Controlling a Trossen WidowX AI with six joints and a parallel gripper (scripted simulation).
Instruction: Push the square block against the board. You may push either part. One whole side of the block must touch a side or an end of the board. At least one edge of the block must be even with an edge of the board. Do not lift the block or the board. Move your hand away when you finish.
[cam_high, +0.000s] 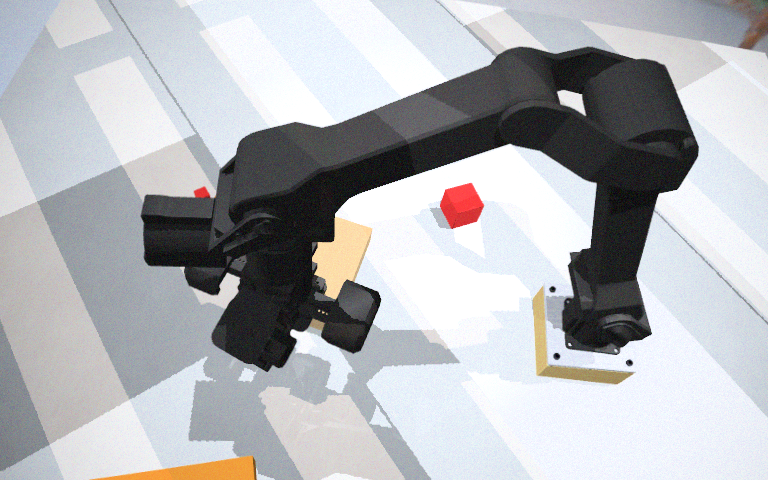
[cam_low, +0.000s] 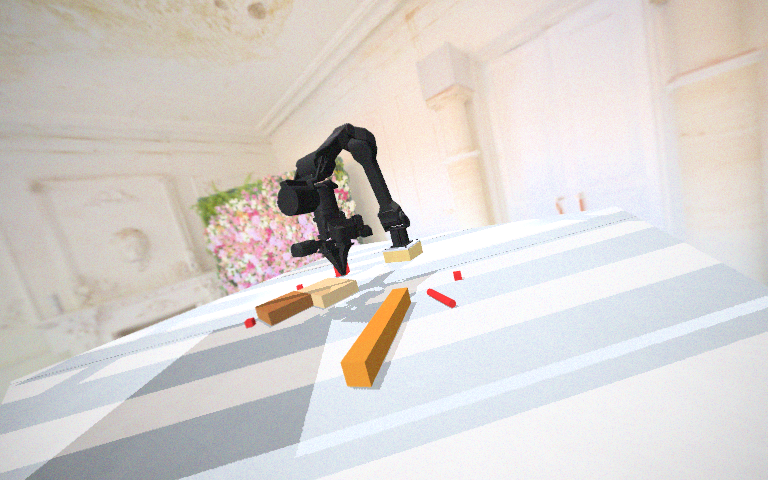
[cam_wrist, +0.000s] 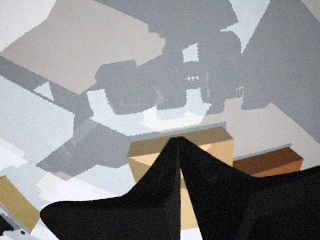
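Now: gripper tip 1 cm past the pale cream board, 10 cm to the left of it and 5 cm above it. The rest, counted from my gripper tip: long orange bar (11 cm ahead, 19 cm to the left, 5 cm below); then brown block (8 cm ahead, 15 cm to the right, 5 cm below).
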